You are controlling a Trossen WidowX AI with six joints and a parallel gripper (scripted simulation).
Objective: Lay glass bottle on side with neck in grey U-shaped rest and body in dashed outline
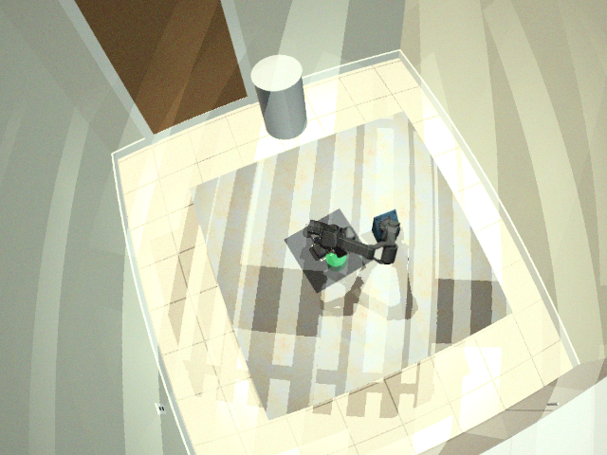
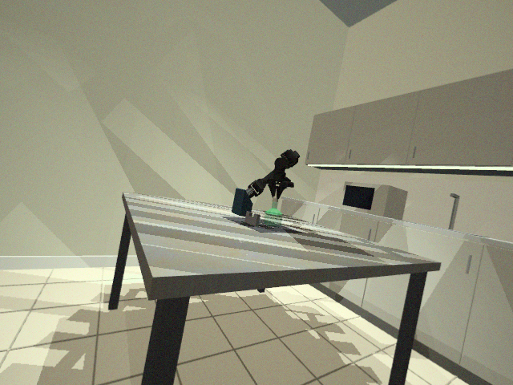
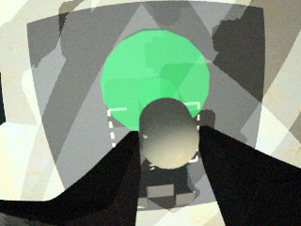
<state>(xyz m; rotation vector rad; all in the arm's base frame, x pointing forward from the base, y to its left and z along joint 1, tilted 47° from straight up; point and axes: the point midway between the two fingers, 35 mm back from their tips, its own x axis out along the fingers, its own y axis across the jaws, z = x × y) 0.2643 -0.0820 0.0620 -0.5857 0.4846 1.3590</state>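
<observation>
The green glass bottle lies 5 cm below my gripper tip. The rest, counted from my gripper tip: dark grey mat (6 cm to the right, 15 cm below).
</observation>
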